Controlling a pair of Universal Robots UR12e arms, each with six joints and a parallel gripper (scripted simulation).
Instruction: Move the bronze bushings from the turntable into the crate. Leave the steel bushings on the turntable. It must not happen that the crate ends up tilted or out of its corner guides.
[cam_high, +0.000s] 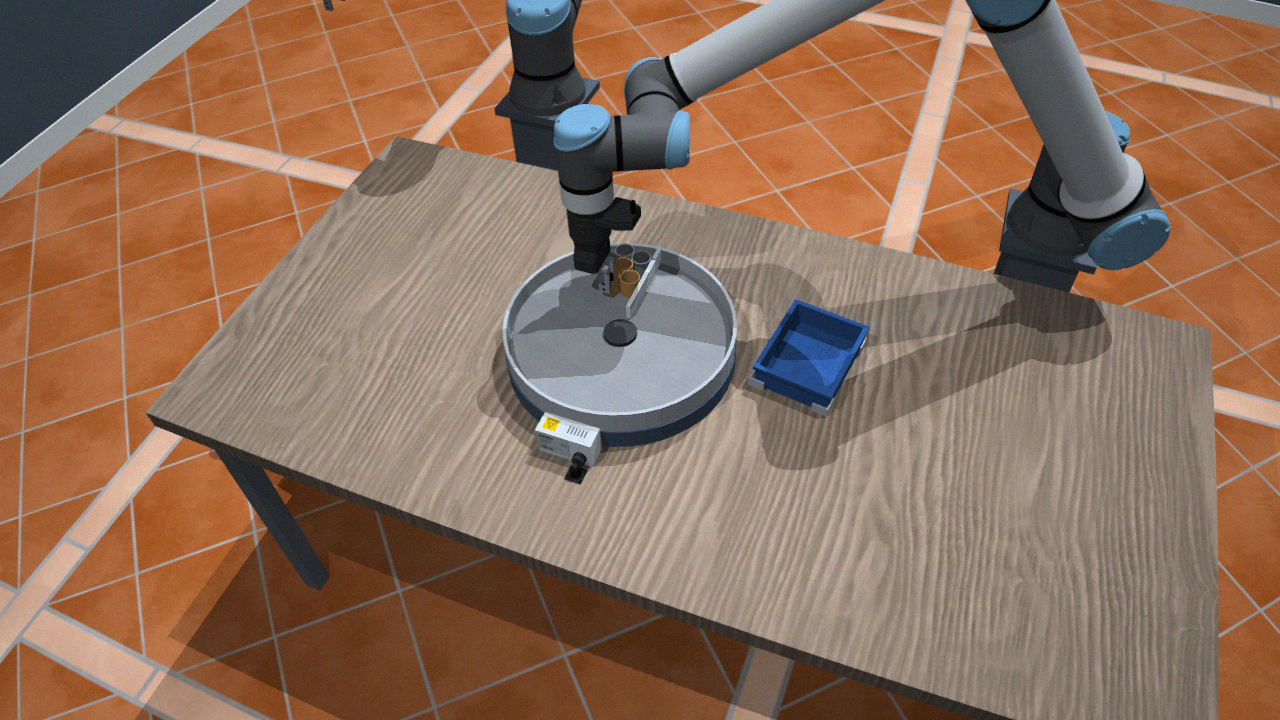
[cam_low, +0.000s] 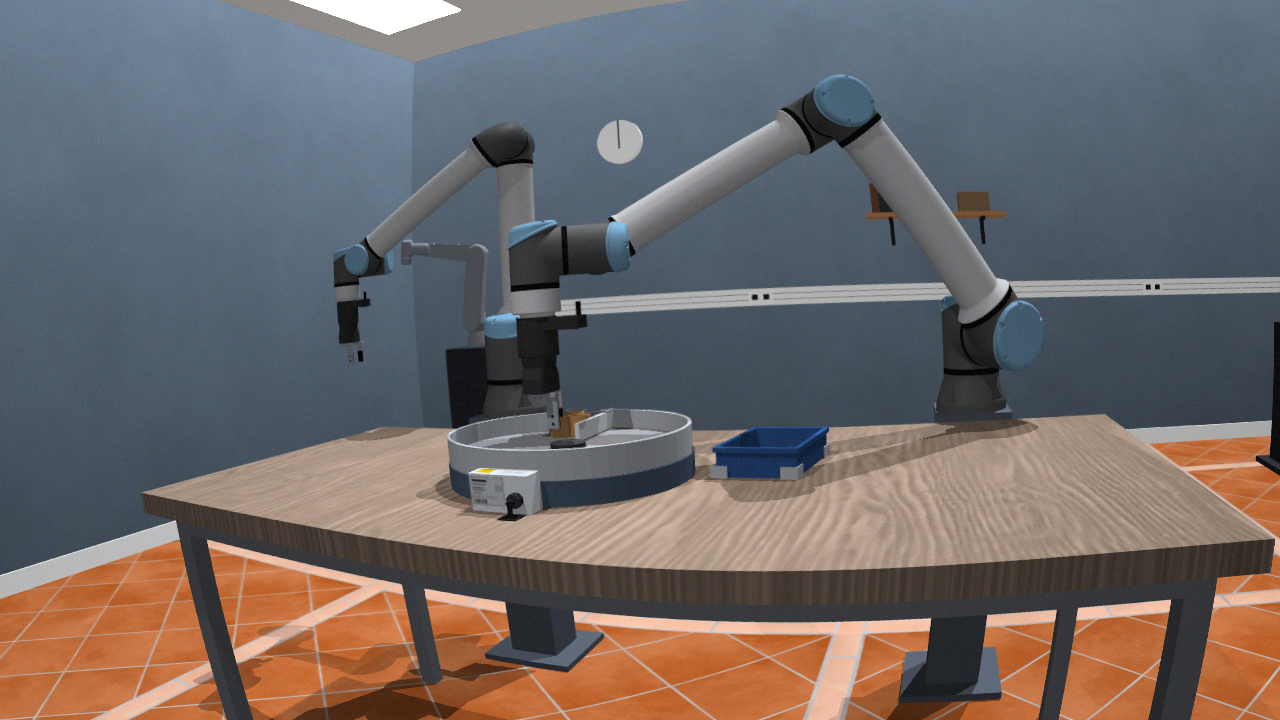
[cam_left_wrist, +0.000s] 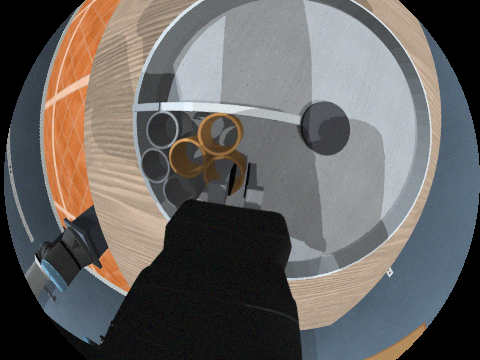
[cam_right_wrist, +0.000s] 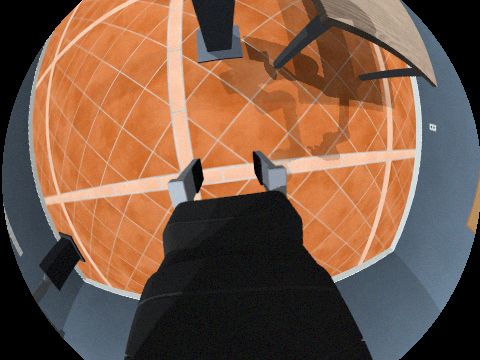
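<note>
Now: left hand 39 cm to the right of the blue crate, 6 cm above it and 4 cm past it.
</note>
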